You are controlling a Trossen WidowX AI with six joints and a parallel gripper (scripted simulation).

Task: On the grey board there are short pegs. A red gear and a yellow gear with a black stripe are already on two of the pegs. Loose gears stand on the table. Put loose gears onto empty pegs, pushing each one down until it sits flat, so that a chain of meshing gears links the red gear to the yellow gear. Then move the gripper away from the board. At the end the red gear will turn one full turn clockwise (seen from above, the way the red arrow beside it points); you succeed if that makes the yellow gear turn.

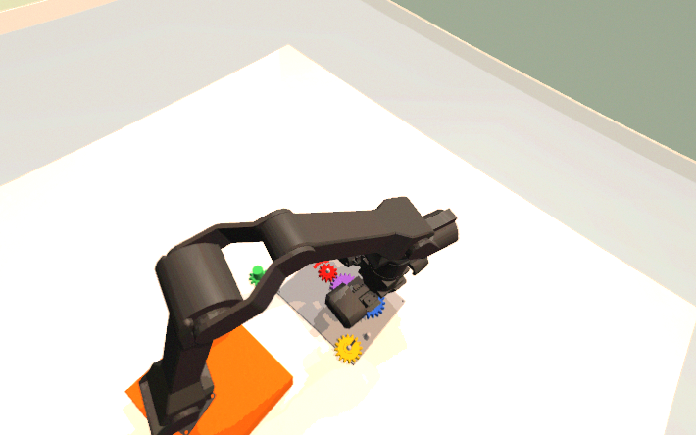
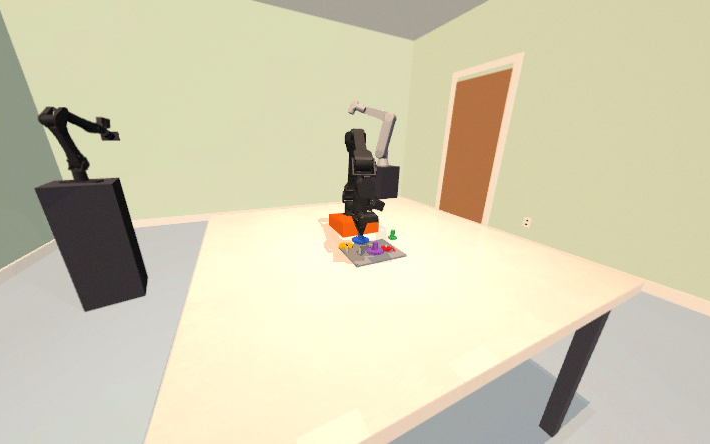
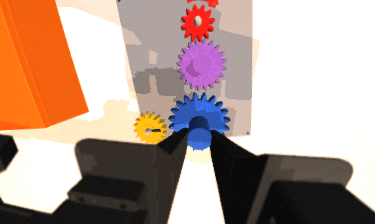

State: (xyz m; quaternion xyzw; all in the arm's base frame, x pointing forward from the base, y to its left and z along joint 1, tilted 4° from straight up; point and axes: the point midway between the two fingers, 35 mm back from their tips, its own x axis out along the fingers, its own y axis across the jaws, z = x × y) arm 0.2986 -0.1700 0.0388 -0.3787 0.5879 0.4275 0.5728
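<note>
My gripper tip is now 220 mm to the right of the small green gear, 70 mm above it and 50 mm past it. The rest, counted from my gripper tip: blue gear: 10 mm below; then purple gear: 60 mm to the left, 60 mm below, 20 mm ahead; then grey board: 80 mm below, 50 mm to the left.
</note>
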